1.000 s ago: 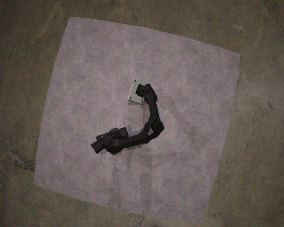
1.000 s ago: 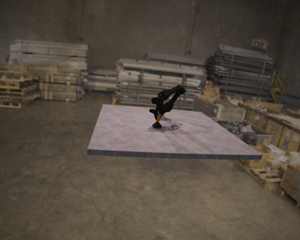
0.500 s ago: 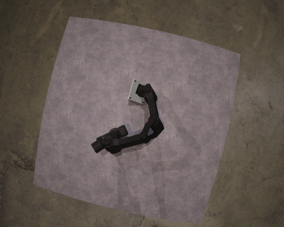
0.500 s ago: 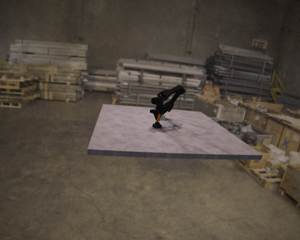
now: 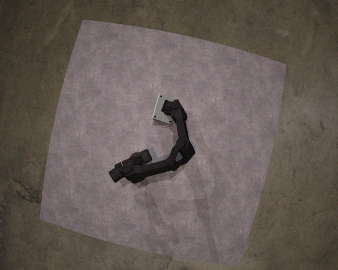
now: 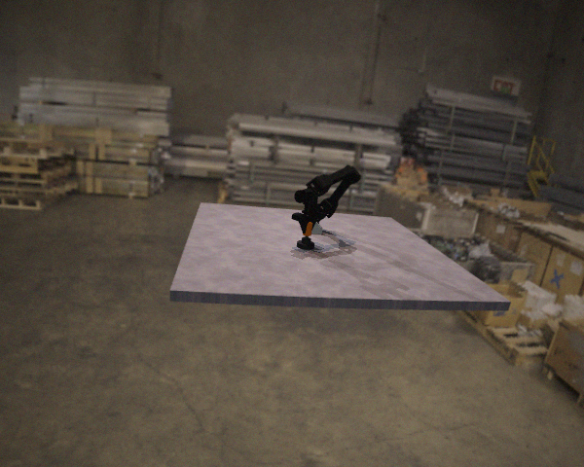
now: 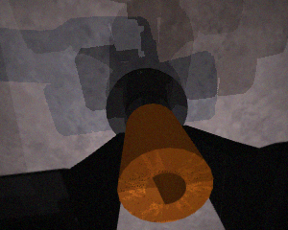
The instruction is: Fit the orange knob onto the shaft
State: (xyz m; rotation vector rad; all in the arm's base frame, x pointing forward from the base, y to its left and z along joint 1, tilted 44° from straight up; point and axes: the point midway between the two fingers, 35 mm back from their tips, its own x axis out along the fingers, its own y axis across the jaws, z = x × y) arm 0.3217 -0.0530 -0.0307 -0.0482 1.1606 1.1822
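Now: the dark pedestal 40 mm below my gripper tip. From my gripper tip the other things lie so: orange knob (20 mm above).
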